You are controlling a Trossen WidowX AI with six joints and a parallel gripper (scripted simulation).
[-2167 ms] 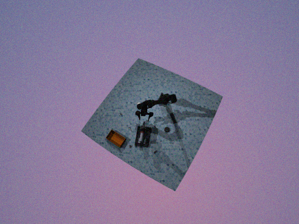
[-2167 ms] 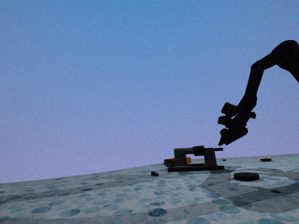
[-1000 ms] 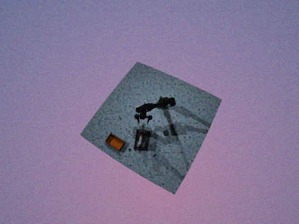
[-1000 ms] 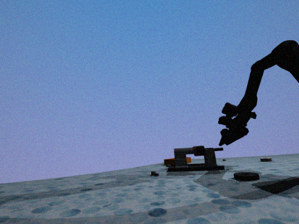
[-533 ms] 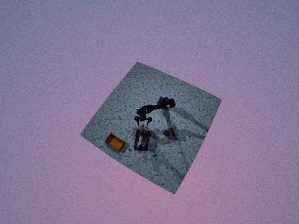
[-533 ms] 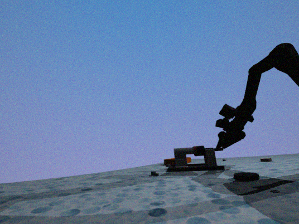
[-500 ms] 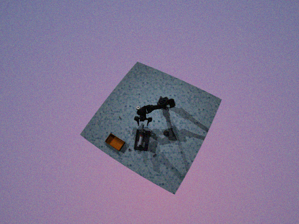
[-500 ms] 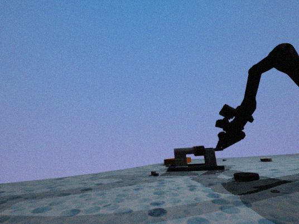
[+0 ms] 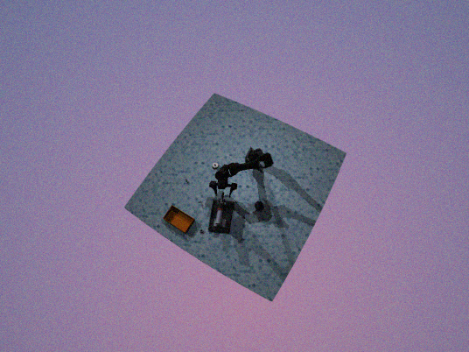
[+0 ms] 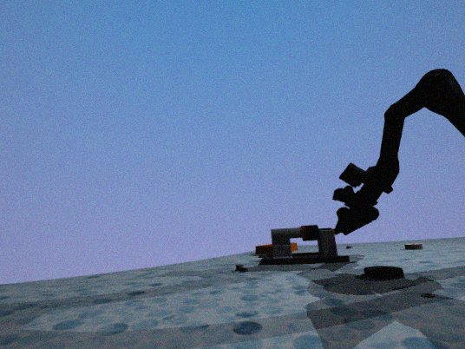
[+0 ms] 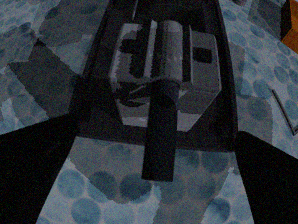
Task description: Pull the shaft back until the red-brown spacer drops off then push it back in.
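My gripper tip is now 5 cm short of the dark shaft, 2 cm to the right of it and 1 cm below it. The rest, counted from my gripper tip: thin dark rod: 9 cm ahead, 14 cm to the right, 7 cm below; then dark disc: 7 cm behind, 24 cm to the left, 6 cm below; then orange tray: 27 cm ahead, 23 cm to the right, 6 cm below.
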